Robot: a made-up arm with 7 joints. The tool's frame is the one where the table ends. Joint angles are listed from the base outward.
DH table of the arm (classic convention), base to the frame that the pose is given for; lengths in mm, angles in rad. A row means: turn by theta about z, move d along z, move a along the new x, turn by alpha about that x. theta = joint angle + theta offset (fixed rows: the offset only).
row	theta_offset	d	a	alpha
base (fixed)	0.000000	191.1	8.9	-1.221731
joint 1	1.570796	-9.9	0.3	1.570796
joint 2	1.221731	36.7	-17.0	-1.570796
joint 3	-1.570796	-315.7	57.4	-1.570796
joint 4	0.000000	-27.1	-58.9	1.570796
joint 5	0.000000	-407.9	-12.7	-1.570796
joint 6	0.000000	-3.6	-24.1	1.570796
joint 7	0.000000	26.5	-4.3	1.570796
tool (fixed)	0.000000	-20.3	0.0	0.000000
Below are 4 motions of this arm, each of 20 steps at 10 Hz.
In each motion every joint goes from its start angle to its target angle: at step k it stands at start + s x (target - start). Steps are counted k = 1, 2, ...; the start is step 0. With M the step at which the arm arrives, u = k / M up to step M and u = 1 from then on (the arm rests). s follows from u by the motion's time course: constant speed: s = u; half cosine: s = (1 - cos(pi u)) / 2; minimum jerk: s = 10 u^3 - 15 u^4 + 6 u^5.
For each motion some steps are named. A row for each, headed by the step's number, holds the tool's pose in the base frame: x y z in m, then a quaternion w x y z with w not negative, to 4 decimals.
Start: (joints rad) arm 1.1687 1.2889 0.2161 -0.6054 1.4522 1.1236 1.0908
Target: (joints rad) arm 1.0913 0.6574 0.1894 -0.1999 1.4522 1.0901 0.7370
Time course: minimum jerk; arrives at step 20
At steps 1, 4, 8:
1: -0.2485 0.6058 0.0075 0.0442 -0.4931 -0.6760 -0.5458
4: -0.2702 0.5951 0.0006 0.0475 -0.4821 -0.6870 -0.5416
8: -0.3627 0.5331 -0.0340 0.0606 -0.4311 -0.7367 -0.5175

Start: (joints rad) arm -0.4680 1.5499 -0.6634 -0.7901 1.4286 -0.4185 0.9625
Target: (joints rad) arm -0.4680 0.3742 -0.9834 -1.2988 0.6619 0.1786 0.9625
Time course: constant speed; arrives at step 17
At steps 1, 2, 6, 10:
1: 0.4339 0.5547 0.0003 0.4464 0.3399 -0.2957 0.7731
2: 0.4499 0.5215 -0.0433 0.4879 0.3522 -0.2710 0.7513
6: 0.4935 0.3563 -0.1901 0.6405 0.3816 -0.1928 0.6379
10: 0.5018 0.1538 -0.2821 0.7654 0.3784 -0.1531 0.4976

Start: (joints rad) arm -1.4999 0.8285 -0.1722 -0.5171 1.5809 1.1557 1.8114
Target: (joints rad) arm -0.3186 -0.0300 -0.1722 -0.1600 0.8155 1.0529 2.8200
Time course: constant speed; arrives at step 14
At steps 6, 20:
6: 0.6699 0.0616 -0.0219 0.3687 -0.0072 0.7929 0.4850
20: 0.2977 -0.1260 -0.4407 0.1964 -0.1697 -0.8416 -0.4736

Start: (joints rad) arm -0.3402 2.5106 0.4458 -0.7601 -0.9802 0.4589 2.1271
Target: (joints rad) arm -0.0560 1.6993 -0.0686 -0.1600 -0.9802 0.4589 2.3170
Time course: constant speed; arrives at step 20
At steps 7, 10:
7: 0.1521 0.5021 0.6554 0.3328 -0.5275 0.4088 -0.6662
10: 0.1528 0.5714 0.5663 0.3034 -0.5843 0.3424 -0.6703

